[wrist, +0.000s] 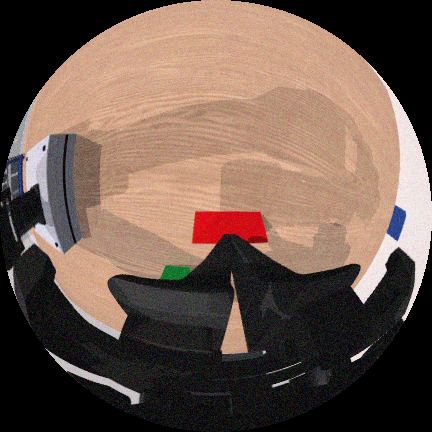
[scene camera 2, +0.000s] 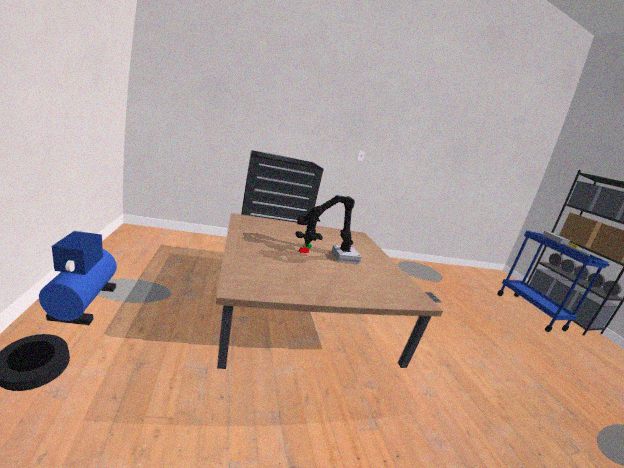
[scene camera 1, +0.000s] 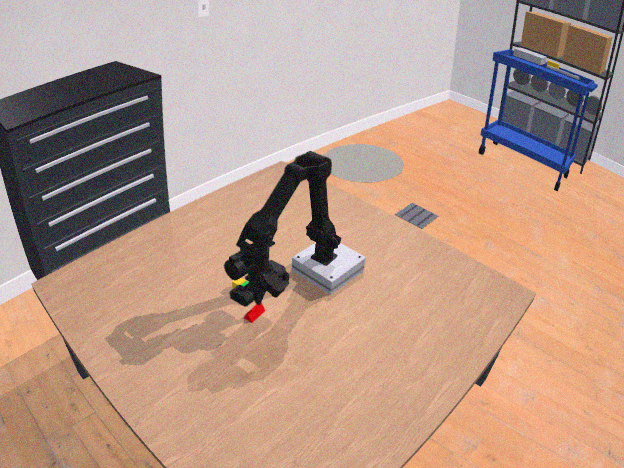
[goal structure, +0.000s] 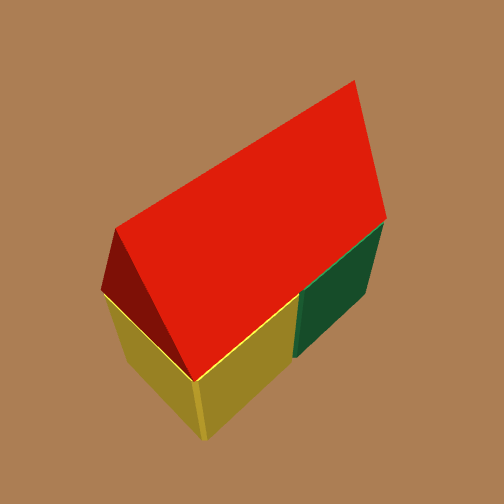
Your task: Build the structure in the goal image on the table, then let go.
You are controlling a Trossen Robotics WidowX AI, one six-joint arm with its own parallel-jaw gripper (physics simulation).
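Where they show: gripper, fingertip midpoint: (wrist: pixel 228 239) (scene camera 2: pixel 306 246) (scene camera 1: pixel 258 304); arm's base at its link origin: (wrist: pixel 36 204) (scene camera 2: pixel 345 249) (scene camera 1: pixel 324 256).
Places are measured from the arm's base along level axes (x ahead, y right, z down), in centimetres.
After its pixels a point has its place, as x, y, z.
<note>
My gripper (scene camera 1: pixel 259 302) {29.8, 2.7, 0.8} (wrist: pixel 228 239) {29.8, 2.7, 0.8} is shut with nothing between its fingers. Its fingertips are right beside a red block (scene camera 1: pixel 254 312) {31.0, 3.2, 3.7} (scene camera 2: pixel 304 249) {30.3, 3.4, 3.4} (wrist: pixel 227 225) {30.0, 3.1, 3.9}, and cover part of its near edge in the wrist view; whether they touch it I cannot tell. The red block lies on its long side on the table (scene camera 1: pixel 352 362) {28.5, -29.5, 5.6} (scene camera 2: pixel 322 282) {31.9, -37.4, 5.6} (wrist: pixel 210 60) {27.5, -14.7, 5.5}. A green block (scene camera 1: pixel 244 284) {24.5, 12.6, 2.2} (scene camera 2: pixel 308 246) {24.9, 10.0, 3.7} (wrist: pixel 175 272) {24.5, 10.0, 4.3} is partly hidden behind the gripper. A yellow block (scene camera 1: pixel 238 282) {25.1, 14.7, 2.2} shows beside the green one in scene camera 1; the wrist view does not show it.
The arm's grey base plate (scene camera 1: pixel 349 262) {-2.6, -8.0, -0.1} (scene camera 2: pixel 347 255) {2.7, -9.4, 0.1} (wrist: pixel 60 190) {7.6, -0.9, 2.8} stands on the table beside the blocks. A dark drawer cabinet (scene camera 1: pixel 100 176) (scene camera 2: pixel 282 186) stands beyond the table. A blue cart (scene camera 1: pixel 534 143) (scene camera 2: pixel 539 299) and a blue compressor (scene camera 2: pixel 75 292) stand on the floor away from it.
</note>
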